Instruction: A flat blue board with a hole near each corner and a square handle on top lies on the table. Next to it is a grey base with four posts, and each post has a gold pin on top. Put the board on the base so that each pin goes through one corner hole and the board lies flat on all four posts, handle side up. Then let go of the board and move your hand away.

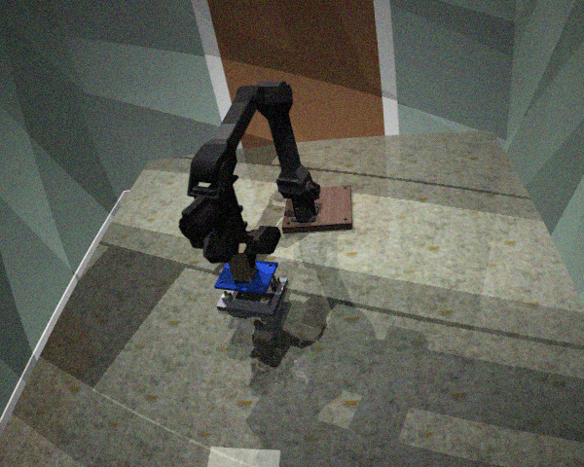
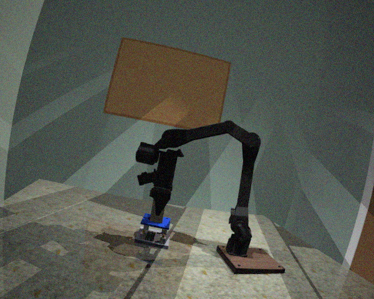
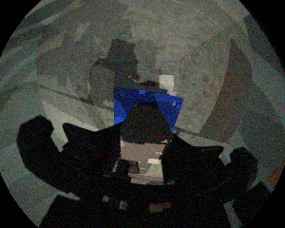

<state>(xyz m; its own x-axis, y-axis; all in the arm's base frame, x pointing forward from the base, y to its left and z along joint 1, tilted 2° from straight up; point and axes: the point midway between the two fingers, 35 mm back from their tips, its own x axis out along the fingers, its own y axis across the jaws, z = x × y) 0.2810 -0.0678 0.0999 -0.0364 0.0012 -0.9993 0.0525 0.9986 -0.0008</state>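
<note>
My gripper tip is now 90 mm above the grey base. Round my gripper tip: blue board: 10 mm below.
</note>
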